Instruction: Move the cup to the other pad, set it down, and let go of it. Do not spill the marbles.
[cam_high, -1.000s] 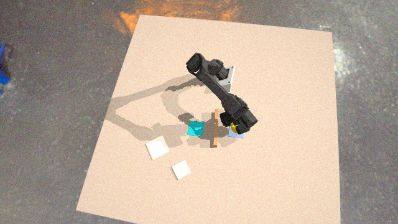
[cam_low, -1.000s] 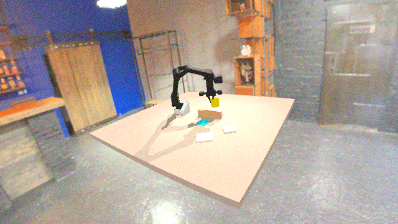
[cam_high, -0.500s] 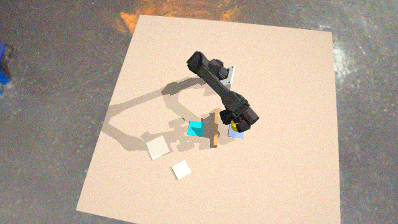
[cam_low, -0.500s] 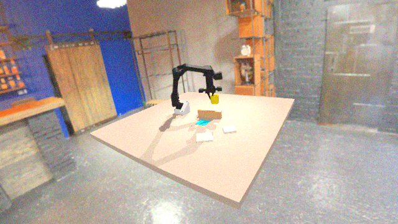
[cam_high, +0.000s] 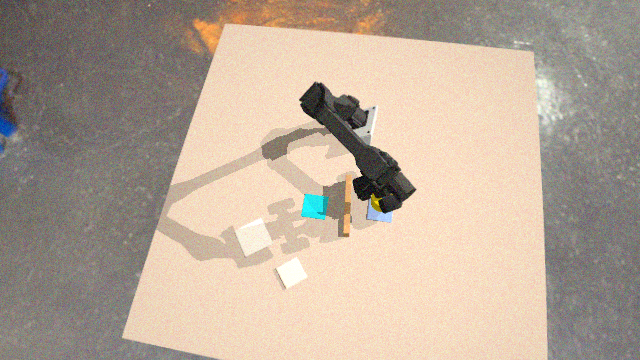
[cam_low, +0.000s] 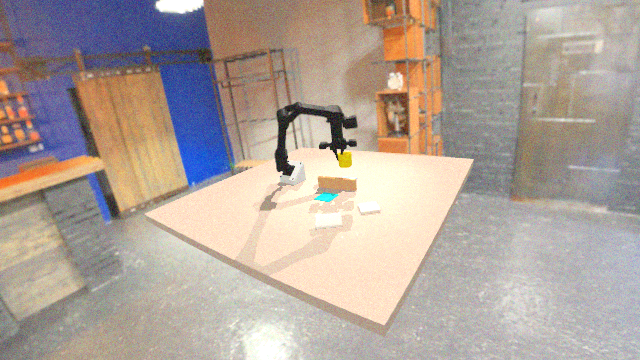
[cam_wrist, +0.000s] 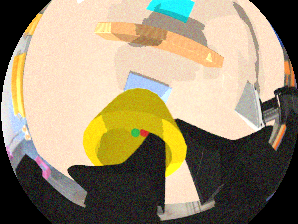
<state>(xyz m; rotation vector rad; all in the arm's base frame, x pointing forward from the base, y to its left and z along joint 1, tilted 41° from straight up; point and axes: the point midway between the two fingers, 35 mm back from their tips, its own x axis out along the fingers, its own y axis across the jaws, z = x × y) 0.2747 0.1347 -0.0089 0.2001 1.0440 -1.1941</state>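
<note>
My gripper tip is 40 mm short of the low wooden bar, 90 mm to the left of it and 100 mm above it. Round my gripper tip: yellow cup 20 mm ahead, 20 mm to the left; then light blue pad 20 mm ahead, 20 mm to the left, 120 mm below.
</note>
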